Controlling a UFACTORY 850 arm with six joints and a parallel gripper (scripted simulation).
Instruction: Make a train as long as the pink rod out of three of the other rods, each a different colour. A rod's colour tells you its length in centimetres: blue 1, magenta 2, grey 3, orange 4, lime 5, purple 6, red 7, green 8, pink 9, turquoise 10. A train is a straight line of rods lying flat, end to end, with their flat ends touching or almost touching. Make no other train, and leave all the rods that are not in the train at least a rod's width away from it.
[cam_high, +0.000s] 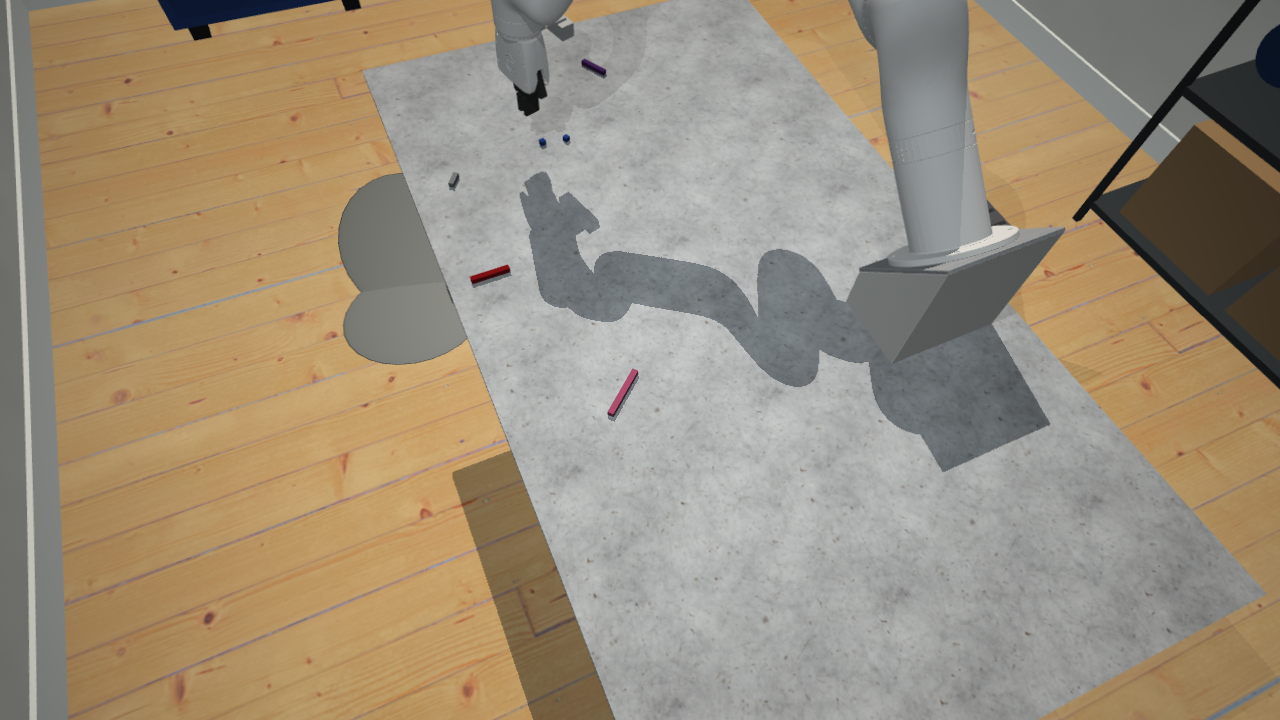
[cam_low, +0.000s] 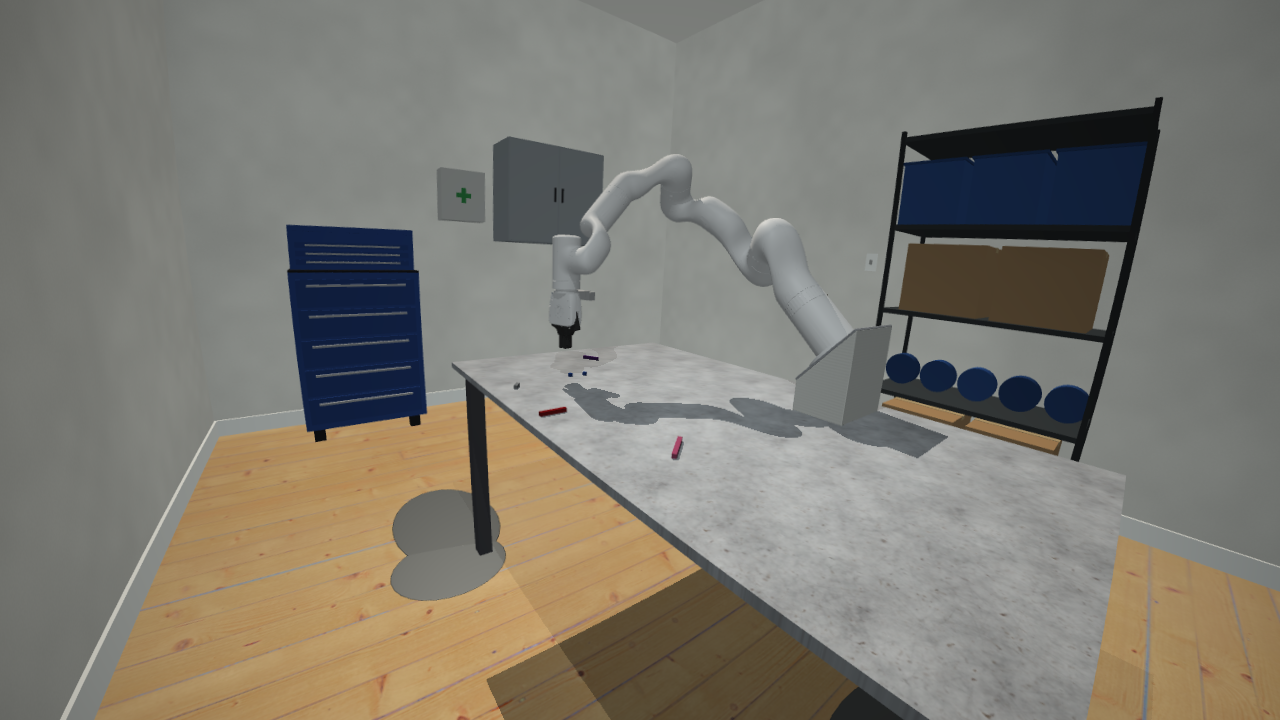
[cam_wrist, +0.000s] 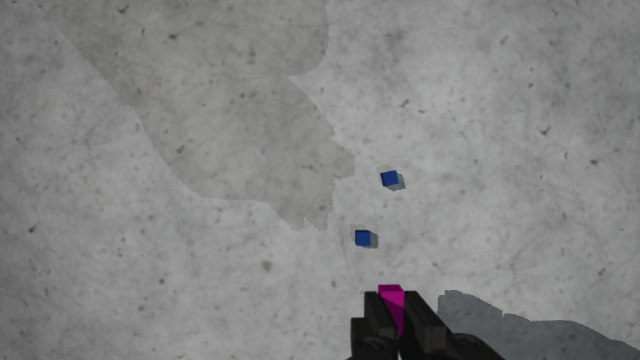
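The purple rod lies 23 cm behind my hand, 16 cm to the right of it and 11 cm below it. Round my hand: magenta rod: 1 cm behind, 2 cm below; then grey rod: 17 cm ahead, 1 cm to the left, 11 cm below; then red rod: 21 cm ahead, 25 cm to the left, 11 cm below.
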